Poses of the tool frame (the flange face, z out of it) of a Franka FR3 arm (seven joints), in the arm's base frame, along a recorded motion.
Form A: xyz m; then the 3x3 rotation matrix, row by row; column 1 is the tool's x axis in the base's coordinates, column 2 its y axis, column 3 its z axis. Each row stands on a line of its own.
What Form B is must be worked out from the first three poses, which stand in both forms.
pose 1, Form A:
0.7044 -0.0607 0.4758
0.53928 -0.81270 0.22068
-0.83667 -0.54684 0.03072
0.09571 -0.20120 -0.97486
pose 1, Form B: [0.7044 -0.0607 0.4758 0.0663 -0.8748 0.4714 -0.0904]
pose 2, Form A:
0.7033 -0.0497 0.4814
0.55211 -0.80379 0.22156
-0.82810 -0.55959 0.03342
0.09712 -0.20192 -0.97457
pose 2, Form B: [0.7033 -0.0497 0.4814 0.0670 -0.8784 0.4645 -0.0907]
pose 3, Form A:
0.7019 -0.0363 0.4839
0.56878 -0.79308 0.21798
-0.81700 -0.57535 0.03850
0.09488 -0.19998 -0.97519
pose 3, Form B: [0.7019 -0.0363 0.4839 0.0675 -0.8831 0.4558 -0.0886]
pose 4, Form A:
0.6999 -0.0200 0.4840
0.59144 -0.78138 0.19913
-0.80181 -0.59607 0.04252
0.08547 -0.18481 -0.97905
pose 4, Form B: [0.6999 -0.0200 0.4840 0.0639 -0.8897 0.4448 -0.0800]
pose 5, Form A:
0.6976 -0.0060 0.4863
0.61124 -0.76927 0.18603
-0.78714 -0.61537 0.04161
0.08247 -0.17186 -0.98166
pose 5, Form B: [0.6976 -0.0060 0.4863 0.0596 -0.8956 0.4345 -0.0750]
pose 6, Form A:
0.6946 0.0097 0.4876
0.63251 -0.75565 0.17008
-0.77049 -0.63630 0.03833
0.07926 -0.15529 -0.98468
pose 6, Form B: [0.6946 0.0097 0.4876 0.0537 -0.9019 0.4230 -0.0691]
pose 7, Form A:
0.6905 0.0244 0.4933
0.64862 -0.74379 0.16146
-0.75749 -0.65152 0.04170
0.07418 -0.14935 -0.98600
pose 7, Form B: [0.6905 0.0244 0.4933 0.0527 -0.9064 0.4141 -0.0650]
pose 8, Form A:
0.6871 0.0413 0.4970
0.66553 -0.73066 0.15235
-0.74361 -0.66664 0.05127
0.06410 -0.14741 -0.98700
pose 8, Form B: [0.6871 0.0413 0.4970 0.0545 -0.9109 0.4046 -0.0594]
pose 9, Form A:
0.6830 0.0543 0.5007
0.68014 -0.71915 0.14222
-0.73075 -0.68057 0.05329
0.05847 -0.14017 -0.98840
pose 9, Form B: [0.6830 0.0543 0.5007 0.0529 -0.9150 0.3961 -0.0548]
